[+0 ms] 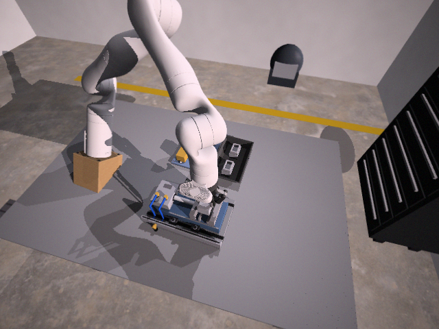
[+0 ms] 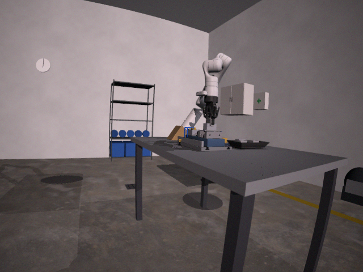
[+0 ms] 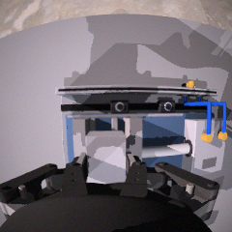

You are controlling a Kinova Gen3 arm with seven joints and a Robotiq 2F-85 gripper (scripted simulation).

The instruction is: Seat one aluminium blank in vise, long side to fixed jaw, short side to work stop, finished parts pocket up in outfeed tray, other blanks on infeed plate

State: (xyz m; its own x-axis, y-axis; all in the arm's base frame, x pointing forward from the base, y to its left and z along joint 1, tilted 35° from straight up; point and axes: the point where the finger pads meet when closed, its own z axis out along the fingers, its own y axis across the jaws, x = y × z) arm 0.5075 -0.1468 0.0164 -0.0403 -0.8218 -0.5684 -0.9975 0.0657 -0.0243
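Now: hand 10 cm above the vise, 7 cm past it and 1 cm to the right of it. The rest, counted from my hand: vise rail 11 cm below, 9 cm to the right, 7 cm behind; brass blank 25 cm to the left, 19 cm behind, 12 cm below; hose block 16 cm behind, 6 cm below, 1 cm to the left.
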